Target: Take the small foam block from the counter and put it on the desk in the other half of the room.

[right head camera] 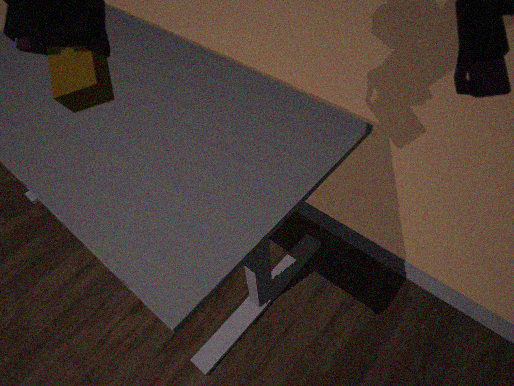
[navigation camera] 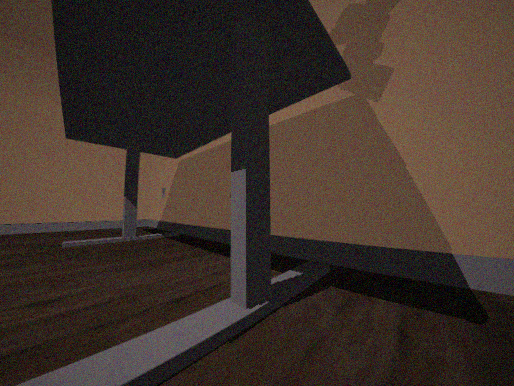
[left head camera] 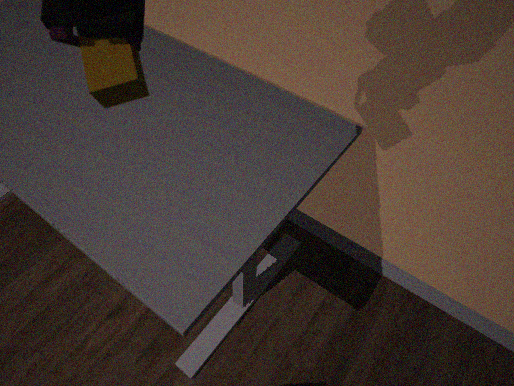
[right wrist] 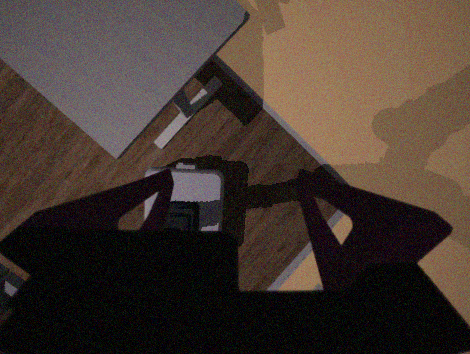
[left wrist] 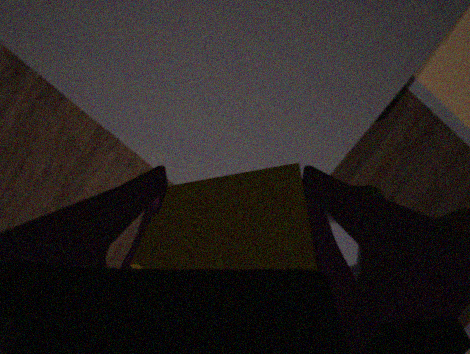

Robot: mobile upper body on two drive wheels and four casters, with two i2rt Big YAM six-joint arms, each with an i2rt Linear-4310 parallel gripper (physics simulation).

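Frame: origin at the left arm's base, x ahead, y left, z up, level; centimetres.
Seen in the pictures: left gripper, fingertip midpoint: (left wrist: 234, 177); right gripper, fingertip midpoint: (right wrist: 235, 176).
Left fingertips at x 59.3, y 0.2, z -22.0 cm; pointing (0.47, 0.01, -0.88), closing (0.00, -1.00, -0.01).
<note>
Offsets run from my left fingertips to a thing's top centre. "spot": to the spot under its first point. Level surfaces: height alone.
The yellow foam block {dz +4.9, dx -4.8, dy -0.7 cm} (left head camera: 111, 66) (right head camera: 74, 74) (left wrist: 232, 220) is held between the fingers of my left gripper (left wrist: 234, 177). In both head views the block appears over the grey desk top {dz -46.9 cm} (left head camera: 200, 160) (right head camera: 200, 150) (left wrist: 240, 90) (right wrist: 115, 65); its height above the surface is hard to tell. The underside of the desk {dz -49.4 cm} (navigation camera: 175, 65) shows in the navigation view. My right gripper (right wrist: 235, 176) is open with nothing between its fingers; its dark end also shows at the upper right of the right head view, beside the desk, in front of the wall. The counter does not show.
The desk's post {spot: dz -97.7, dx +12.5, dy -19.4 cm} (navigation camera: 252, 215) and long foot (navigation camera: 150, 345) (left head camera: 215, 335) (right head camera: 227, 335) stand under its near end. An orange wall (left head camera: 450, 200) (navigation camera: 450, 150) runs behind the desk. Part of the robot's pale base (right wrist: 200, 185) shows in the right wrist view.
</note>
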